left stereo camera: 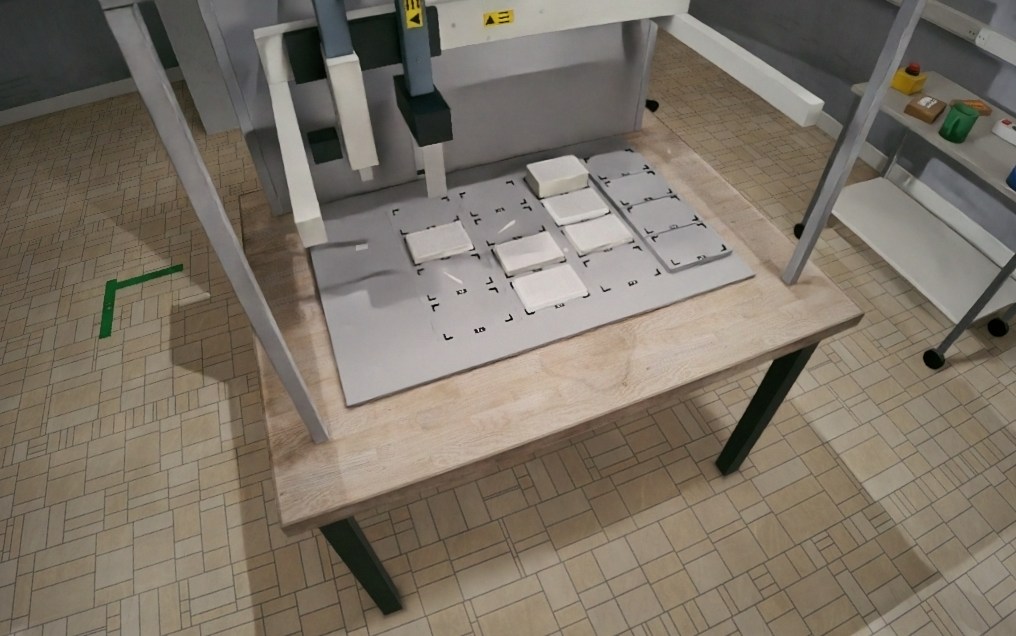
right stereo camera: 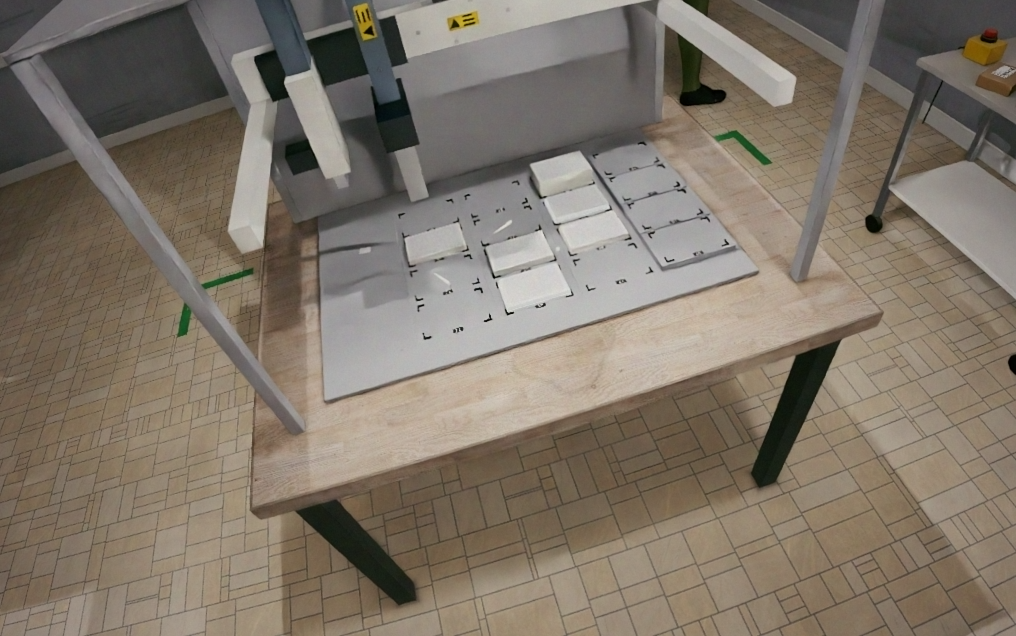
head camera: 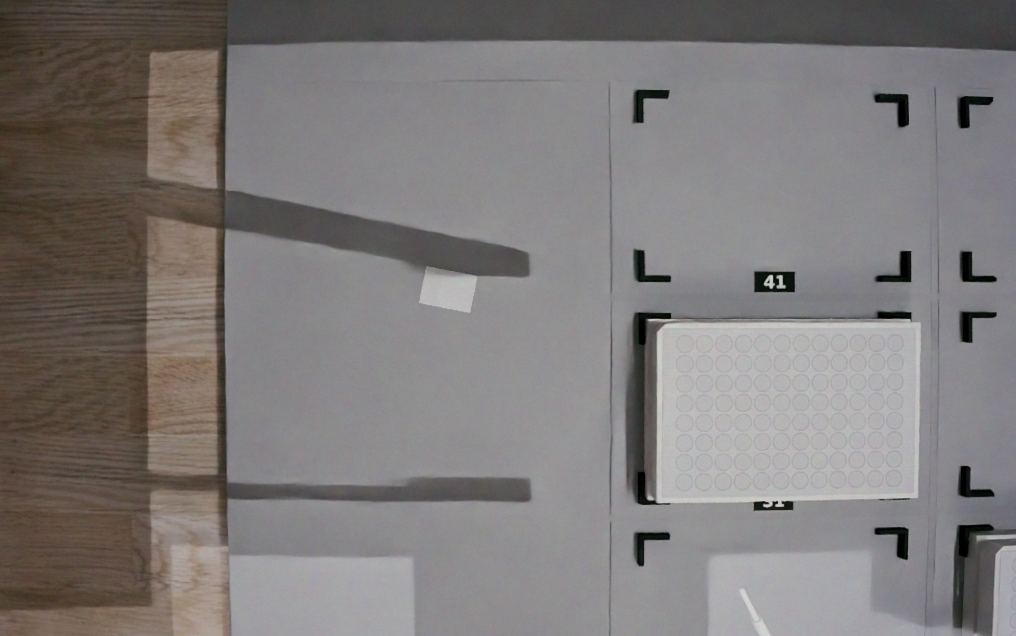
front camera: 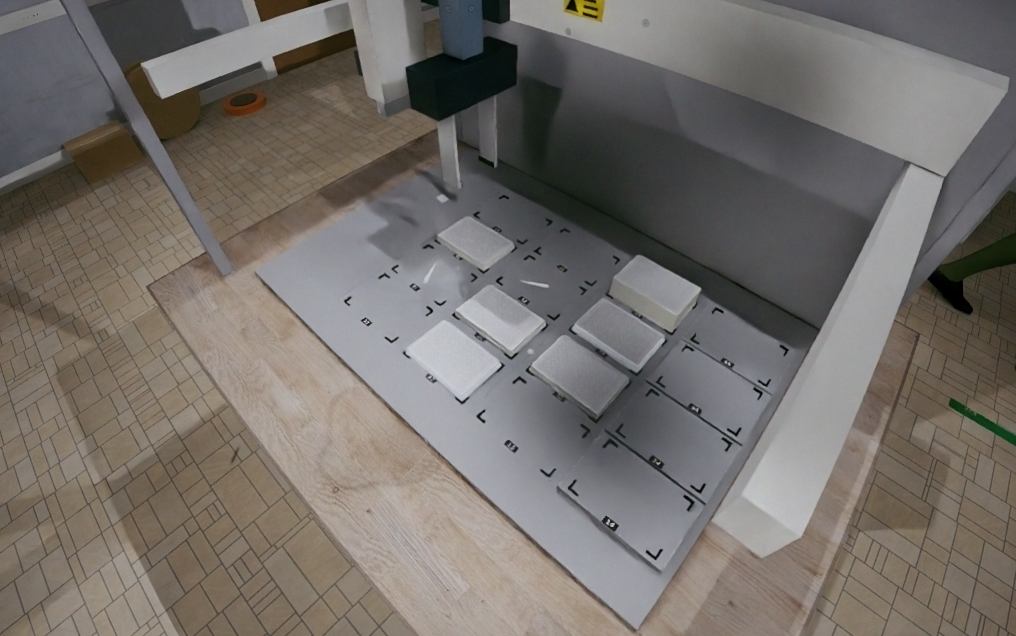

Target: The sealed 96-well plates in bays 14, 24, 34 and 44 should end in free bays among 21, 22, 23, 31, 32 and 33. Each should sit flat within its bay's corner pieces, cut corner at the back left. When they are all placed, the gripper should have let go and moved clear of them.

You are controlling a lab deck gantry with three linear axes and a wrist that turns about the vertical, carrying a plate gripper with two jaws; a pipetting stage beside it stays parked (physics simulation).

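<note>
My gripper is open and empty, raised high above the plate in bay 31; its jaws do not show in the head view. That sealed plate looks flat within its corner pieces, cut corner at the back left. Other low plates sit in bay 22, in bay 23 and in bay 33. Their cut corners are too small to tell. Bays 14, 24, 34 and 44 hold no plates.
A plate stands in bay 12, and a taller white block in bay 43. Thin white slivers lie in bays 21 and 32. A white patch lies left of the bays. The pipetting stage hangs left.
</note>
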